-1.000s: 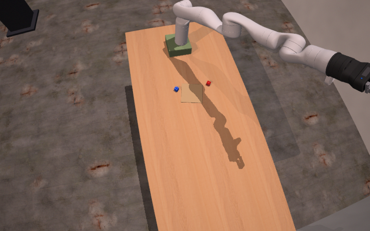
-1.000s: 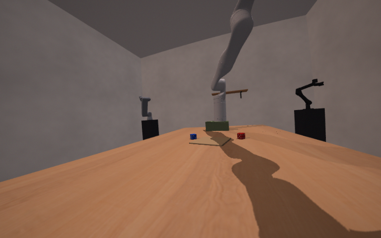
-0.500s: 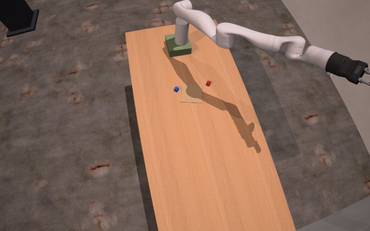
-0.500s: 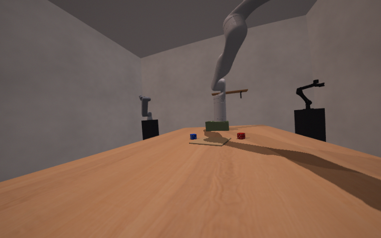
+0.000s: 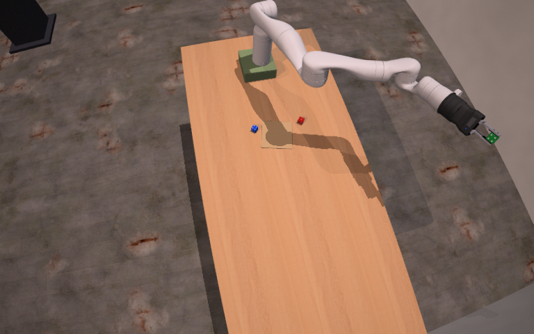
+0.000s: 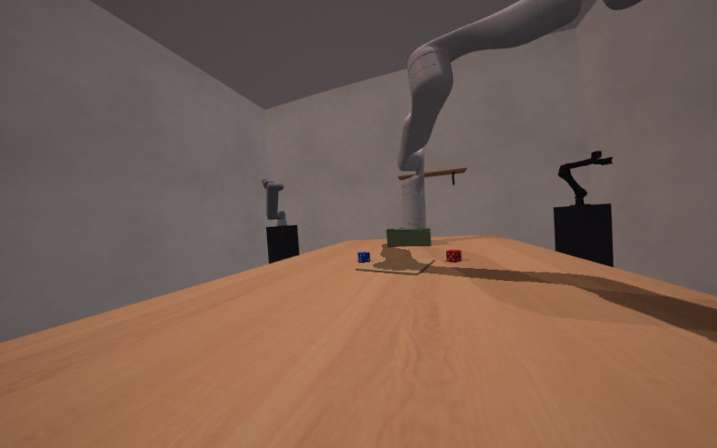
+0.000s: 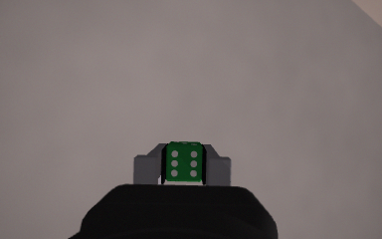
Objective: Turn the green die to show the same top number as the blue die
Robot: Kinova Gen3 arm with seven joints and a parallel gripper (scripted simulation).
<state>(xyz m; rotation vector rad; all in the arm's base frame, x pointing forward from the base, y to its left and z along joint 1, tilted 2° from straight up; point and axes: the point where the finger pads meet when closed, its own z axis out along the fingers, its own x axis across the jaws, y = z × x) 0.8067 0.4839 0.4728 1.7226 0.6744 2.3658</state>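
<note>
Right now my hand is 390 mm past the tan mat, 510 mm to the left of it and 530 mm above it. From my hand the other things lie so: red die 440 mm behind, 390 mm to the right, 520 mm below; blue die 440 mm behind, 610 mm to the right, 520 mm below; green die 10 mm ahead.
</note>
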